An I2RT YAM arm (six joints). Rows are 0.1 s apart.
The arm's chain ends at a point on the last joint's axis. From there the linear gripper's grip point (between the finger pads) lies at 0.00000 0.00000 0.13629 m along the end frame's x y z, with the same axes.
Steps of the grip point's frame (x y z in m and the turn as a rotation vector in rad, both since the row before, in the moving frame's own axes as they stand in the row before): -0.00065, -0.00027, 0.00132, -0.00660, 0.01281, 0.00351; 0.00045, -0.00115, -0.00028, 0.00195, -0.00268, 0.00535; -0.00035, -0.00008, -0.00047, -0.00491, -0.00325, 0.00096; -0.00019, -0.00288, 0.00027, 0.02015, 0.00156, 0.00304; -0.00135, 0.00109, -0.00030, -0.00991, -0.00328, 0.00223; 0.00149, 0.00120, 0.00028, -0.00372, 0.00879, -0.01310; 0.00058, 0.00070, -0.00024, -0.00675, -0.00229, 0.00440; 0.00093, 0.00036, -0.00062, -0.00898, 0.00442, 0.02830; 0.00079, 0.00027, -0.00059, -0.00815, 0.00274, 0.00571; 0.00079, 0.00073, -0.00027, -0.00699, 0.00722, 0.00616
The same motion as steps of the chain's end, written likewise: -0.00239, -0.00117, 0.00133, -0.00660, 0.01281, 0.00351; 0.00081, -0.00088, -0.00028, 0.00195, -0.00268, 0.00535; 0.00009, -0.00075, -0.00047, -0.00491, -0.00325, 0.00096; -0.00041, -0.00013, 0.00030, 0.02015, 0.00156, 0.00304; -0.00090, -0.00026, -0.00029, -0.00991, -0.00328, 0.00223; 0.00029, 0.00070, 0.00029, -0.00372, 0.00879, -0.01310; 0.00089, -0.00022, -0.00024, -0.00675, -0.00229, 0.00440; 0.00035, -0.00087, -0.00061, -0.00898, 0.00442, 0.02830; 0.00042, -0.00084, -0.00058, -0.00815, 0.00274, 0.00571; -0.00019, -0.00023, -0.00026, -0.00699, 0.00722, 0.00616
